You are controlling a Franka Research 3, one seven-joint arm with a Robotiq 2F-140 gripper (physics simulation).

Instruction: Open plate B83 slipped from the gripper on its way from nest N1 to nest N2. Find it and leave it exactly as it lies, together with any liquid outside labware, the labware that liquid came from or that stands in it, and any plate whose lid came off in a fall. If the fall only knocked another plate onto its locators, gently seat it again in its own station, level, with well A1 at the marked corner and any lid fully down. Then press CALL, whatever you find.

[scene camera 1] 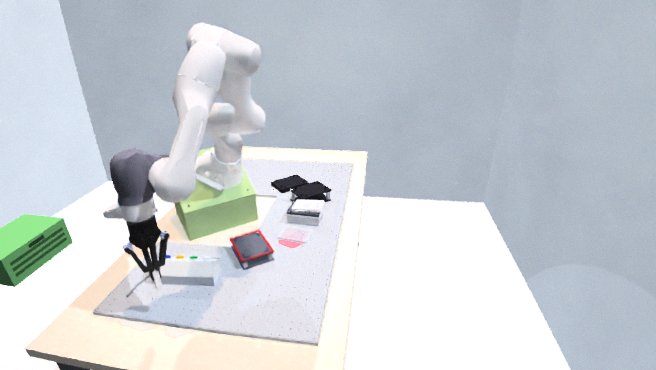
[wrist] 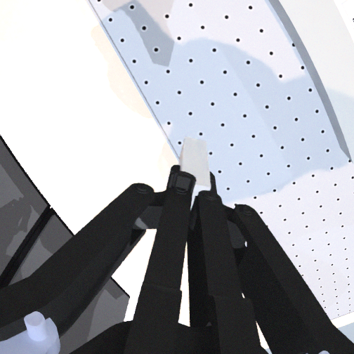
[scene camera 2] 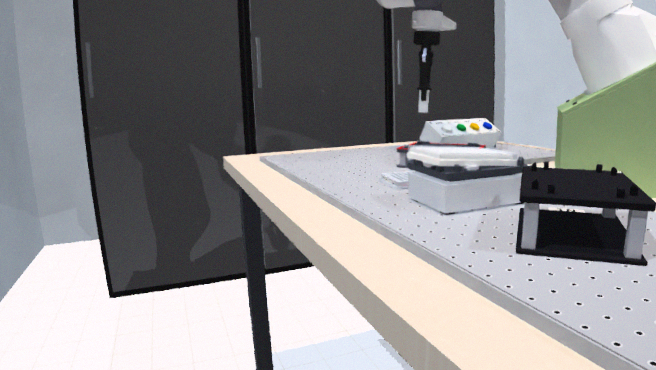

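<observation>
My gripper (scene camera 1: pixel 157 280) (scene camera 2: pixel 423 102) (wrist: pixel 190 155) is shut and empty, its pale fingertips together, above the pegboard beside the white button box (scene camera 1: pixel 189 272) (scene camera 2: pixel 460 132). The box has blue, yellow, green and white buttons; their labels are unreadable. A clear plate (scene camera 1: pixel 296 234) (scene camera 2: pixel 395 179) lies on the pegboard, with a pink liquid patch (scene camera 1: pixel 290 244) at its edge in scene camera 1. A pale, clear-topped plate (scene camera 1: pixel 307 205) (scene camera 2: pixel 465 156) sits on a grey block station (scene camera 1: pixel 305 219) (scene camera 2: pixel 465 192); its seating and lid fit cannot be told surely. Plate names are unreadable.
A red-rimmed raised station (scene camera 1: pixel 251 245) stands between the button box and the clear plate. A black nest on posts (scene camera 1: pixel 311 190) (scene camera 2: pixel 585 187) and another black platform (scene camera 1: pixel 289 183) stand farther back. The green robot base (scene camera 1: pixel 220 215) (scene camera 2: pixel 605 130) is beside the pegboard.
</observation>
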